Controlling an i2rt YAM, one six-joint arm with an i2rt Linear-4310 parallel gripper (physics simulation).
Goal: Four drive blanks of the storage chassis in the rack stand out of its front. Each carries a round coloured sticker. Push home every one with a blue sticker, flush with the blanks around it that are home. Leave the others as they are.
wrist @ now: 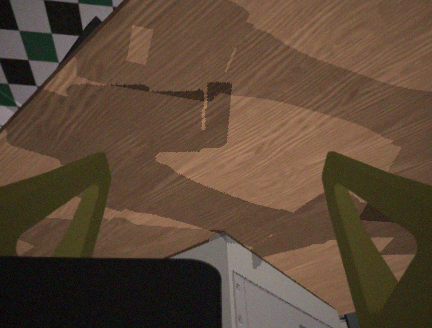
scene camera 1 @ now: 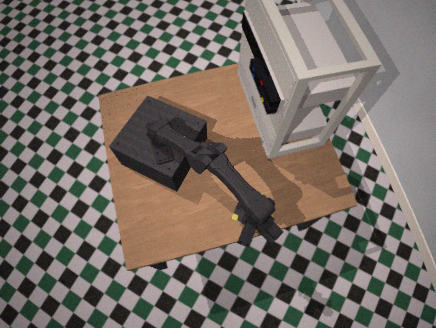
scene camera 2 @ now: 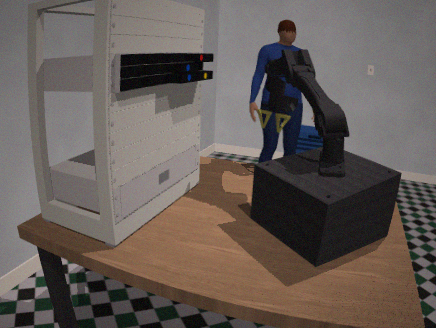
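The rack (scene camera 1: 286, 100) (scene camera 2: 104, 125) stands on the table, and its lower corner also shows in the wrist view (wrist: 223, 250). The black storage chassis (scene camera 1: 271, 95) (scene camera 2: 145, 71) is in its upper front. In scene view 2, a blank with a red sticker (scene camera 2: 201, 58) is at the upper right. A blue sticker (scene camera 2: 188, 67) is in the middle row, another blue sticker (scene camera 2: 189, 77) is below it, and a yellow sticker (scene camera 2: 205, 75) is at the lower right. The red and yellow blanks jut out clearly; the exact depth of the blue ones is hard to tell. My gripper (scene camera 2: 273, 128) (wrist: 216, 164) is open and empty, apart from the rack.
The arm's black base box (scene camera 1: 150, 135) (scene camera 2: 292, 215) stands on the wooden table (scene camera 1: 165, 225) (scene camera 2: 200, 260) (wrist: 300, 145). A person (scene camera 2: 267, 65) in blue stands behind the arm in scene view 2. A black shape (wrist: 110, 295) covers the lower left of the wrist view.
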